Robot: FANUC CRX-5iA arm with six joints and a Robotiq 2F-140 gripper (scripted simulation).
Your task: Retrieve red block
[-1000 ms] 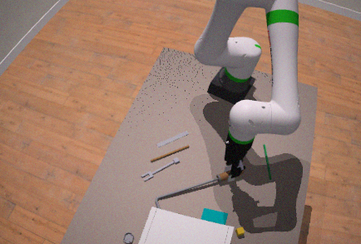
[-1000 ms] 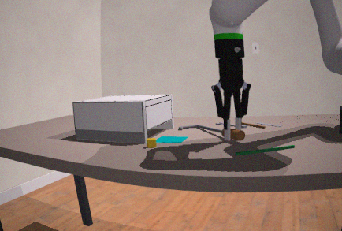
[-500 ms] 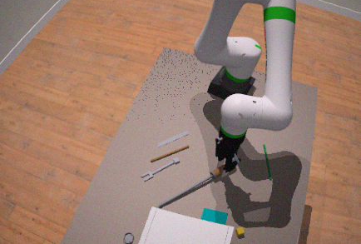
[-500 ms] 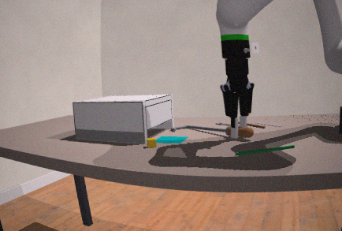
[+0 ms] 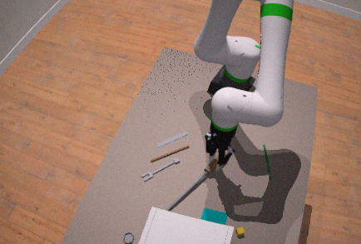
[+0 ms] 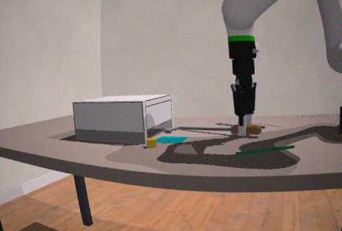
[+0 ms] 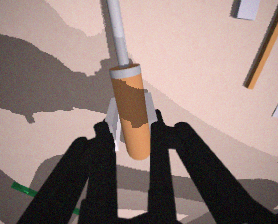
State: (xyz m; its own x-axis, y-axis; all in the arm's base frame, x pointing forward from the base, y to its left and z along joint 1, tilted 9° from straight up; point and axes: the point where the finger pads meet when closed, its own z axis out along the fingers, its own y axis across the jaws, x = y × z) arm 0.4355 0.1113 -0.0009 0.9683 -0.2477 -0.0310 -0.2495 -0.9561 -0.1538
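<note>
My hand is 23 cm short of the teal square, 11 cm to the right of it and 4 cm above it. Round my hand: long-handled tool 14 cm ahead, 2 cm below; then wrench 12 cm ahead, 18 cm to the right, 3 cm below; then wooden stick 4 cm ahead, 19 cm to the right, 3 cm below.
</note>
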